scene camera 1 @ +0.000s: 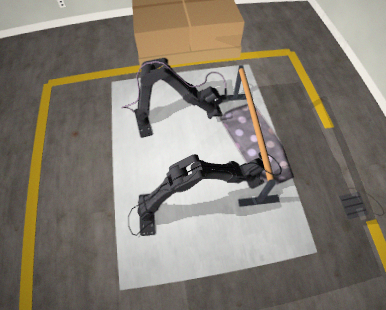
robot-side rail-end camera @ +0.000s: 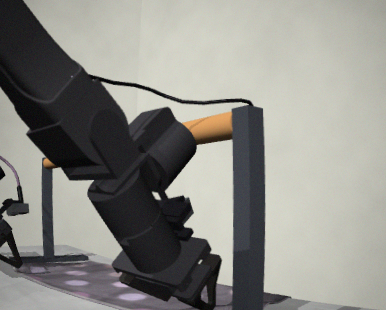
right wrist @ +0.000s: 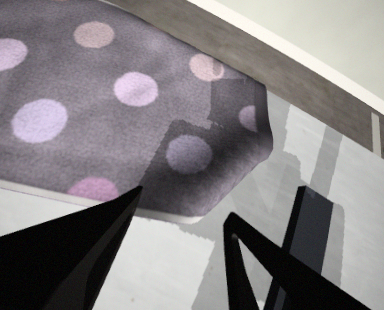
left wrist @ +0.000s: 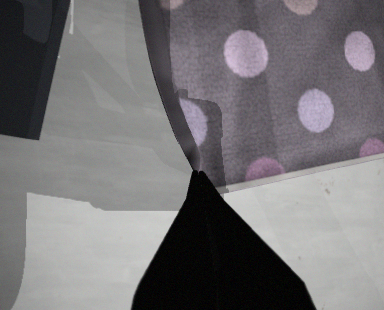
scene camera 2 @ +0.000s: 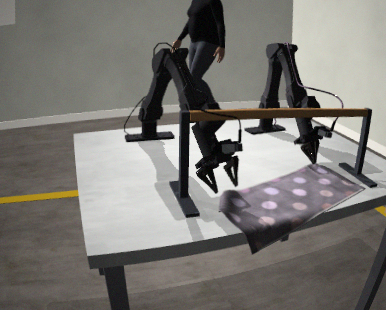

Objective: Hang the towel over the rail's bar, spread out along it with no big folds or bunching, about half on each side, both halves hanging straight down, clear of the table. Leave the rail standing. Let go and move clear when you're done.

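The dark towel with pale dots (scene camera 1: pixel 244 137) (scene camera 2: pixel 285 200) (robot-side rail-end camera: pixel 95 285) (left wrist: pixel 280 90) (right wrist: pixel 100 100) lies on the table under the rail's bar (scene camera 1: pixel 256 122) (scene camera 2: pixel 280 113) (robot-side rail-end camera: pixel 215 128). In scene camera 2 one corner droops past the table's front edge. Its left end there is curled. My left gripper (scene camera 2: pixel 314 162) (left wrist: pixel 196 176) is shut on the towel's corner, low by the table. My right gripper (scene camera 2: pixel 226 189) (right wrist: pixel 186 206) is open, low beside the towel's other end. One fingertip overlaps the towel's pale hem in the right wrist view; contact cannot be told.
The rail stands upright. Its post near my right gripper (scene camera 2: pixel 184 155) (robot-side rail-end camera: pixel 248 200) has a long foot (scene camera 2: pixel 184 199) (right wrist: pixel 310 225). The far post (scene camera 2: pixel 364 142) stands beyond my left gripper. Cardboard boxes (scene camera 1: pixel 187 30) stand behind the table. A person (scene camera 2: pixel 205 25) stands behind the arms.
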